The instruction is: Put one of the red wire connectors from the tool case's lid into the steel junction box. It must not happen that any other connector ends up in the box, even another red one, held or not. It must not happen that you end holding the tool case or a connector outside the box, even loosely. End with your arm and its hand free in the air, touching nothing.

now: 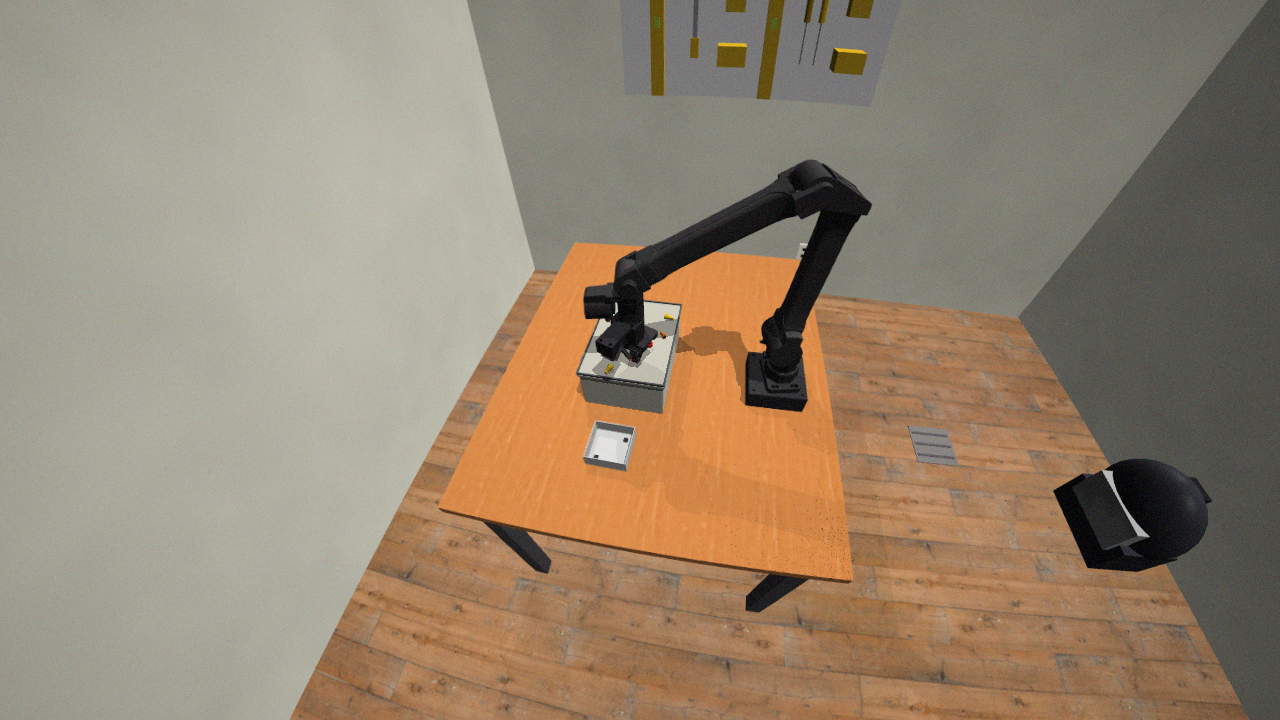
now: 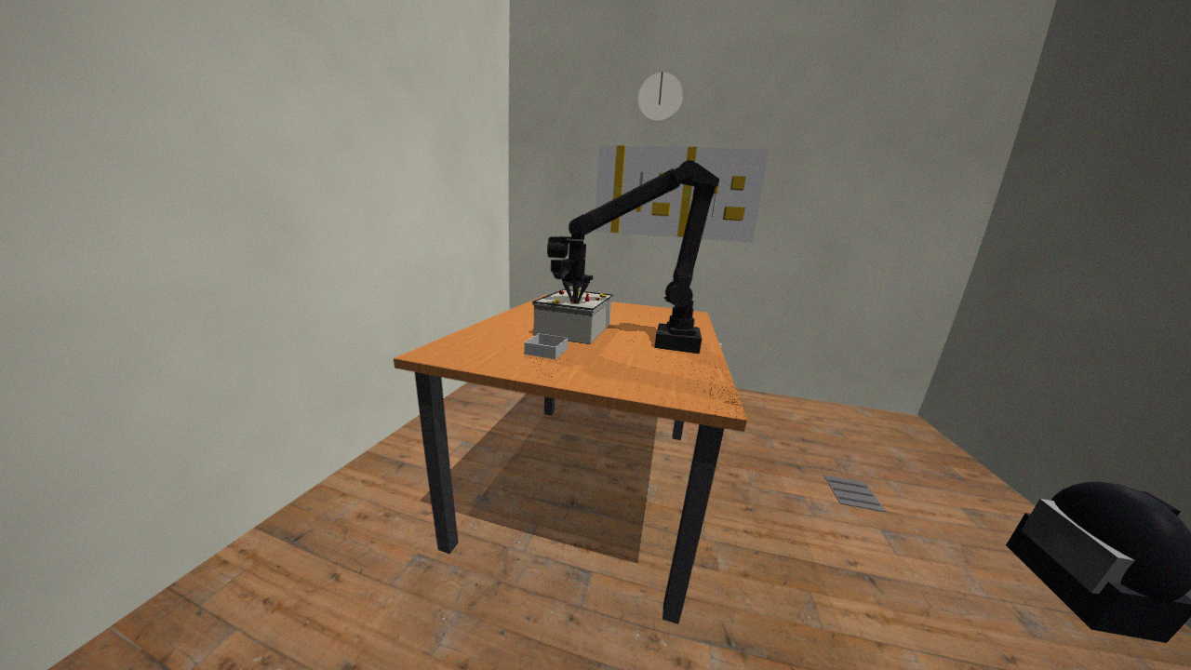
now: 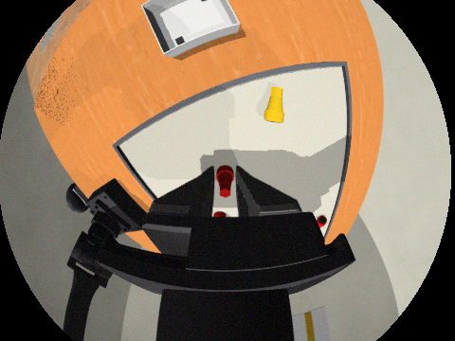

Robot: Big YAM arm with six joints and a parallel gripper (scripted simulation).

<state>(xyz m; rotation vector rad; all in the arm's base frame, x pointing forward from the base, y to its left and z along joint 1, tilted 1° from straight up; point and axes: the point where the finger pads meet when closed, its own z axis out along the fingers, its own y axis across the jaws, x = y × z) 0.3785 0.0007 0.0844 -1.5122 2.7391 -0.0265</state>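
Now: hand 1 cm short of the grey tool case, 8 cm to the left of it and 4 cm above it.
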